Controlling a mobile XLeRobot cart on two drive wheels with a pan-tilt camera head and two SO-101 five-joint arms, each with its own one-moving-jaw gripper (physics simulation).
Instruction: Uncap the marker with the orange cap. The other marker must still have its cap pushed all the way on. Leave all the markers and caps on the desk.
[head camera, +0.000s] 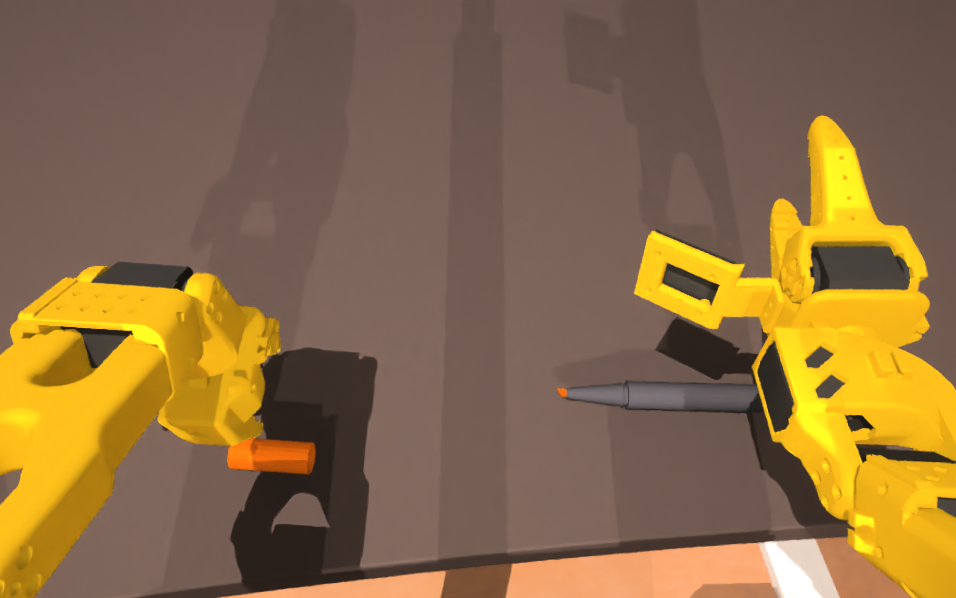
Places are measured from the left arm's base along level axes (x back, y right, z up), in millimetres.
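Where they show: left hand, its tool point: (256, 424); right hand, its tool point: (783, 204).
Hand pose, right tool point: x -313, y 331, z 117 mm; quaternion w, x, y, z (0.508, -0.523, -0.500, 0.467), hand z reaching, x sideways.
Note:
Things, the pixels of their top centre, and the offset from my right tool point. Level surfaces: height alone.
- grey marker, centre of its top: (678, 389) dz -153, dx +23, dy -23 mm
- orange cap, centre of its top: (269, 449) dz -153, dx +57, dy -293 mm
- dark desk, height of its surface: dz -172 mm
- orange-brown floor, height of its surface: dz -892 mm
A grey marker (690, 396) lies on the desk at the right of the head view. Its bare orange nib points left, and its rear end is hidden behind my right arm. The orange cap (274, 456) lies apart from it at the lower left, on its side. My left gripper (246, 428) points down just above the cap in the picture. Its tips are mostly hidden; it is open, with nothing held. My right gripper (800, 165) is raised above the marker in the picture, its jaws pointing up the view, open and empty. The other marker does not show.
The dark desk (394, 211) fills most of the view, crossed by shadows of the arms. Its near edge runs along the bottom, with an orange-brown floor (606, 571) and a white strip (800, 567) beyond. A yellow camera bracket (655, 282) sticks out left from my right wrist.

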